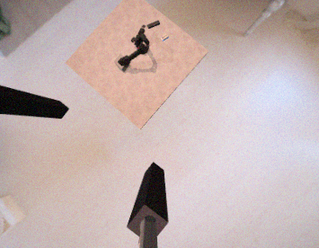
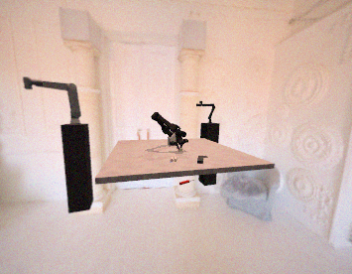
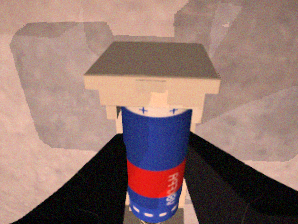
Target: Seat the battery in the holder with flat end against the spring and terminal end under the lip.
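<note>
Now: the battery 1 cm above my gripper tip. The rest, counted from my gripper tip: black holder 37 cm ahead, 5 cm to the left, 1 cm above.
</note>
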